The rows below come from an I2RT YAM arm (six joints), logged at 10 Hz.
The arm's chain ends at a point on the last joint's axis. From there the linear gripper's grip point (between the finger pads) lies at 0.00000 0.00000 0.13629 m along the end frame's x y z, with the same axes.
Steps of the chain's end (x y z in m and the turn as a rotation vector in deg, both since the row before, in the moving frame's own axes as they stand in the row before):
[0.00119 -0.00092 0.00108 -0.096 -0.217 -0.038]
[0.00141 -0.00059 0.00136 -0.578 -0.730 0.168]
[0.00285 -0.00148 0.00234 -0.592 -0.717 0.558]
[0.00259 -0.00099 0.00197 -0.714 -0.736 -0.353]
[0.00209 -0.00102 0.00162 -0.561 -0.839 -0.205]
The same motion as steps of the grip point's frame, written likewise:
[0.00067 -0.00069 0.00108 -0.096 -0.217 -0.038]
[-0.00033 0.00078 0.00134 -0.578 -0.730 0.168]
[0.00114 -0.00008 0.00232 -0.592 -0.717 0.558]
[0.00084 0.00071 0.00195 -0.714 -0.736 -0.353]
[0.00010 0.00032 0.00160 -0.561 -0.839 -0.205]

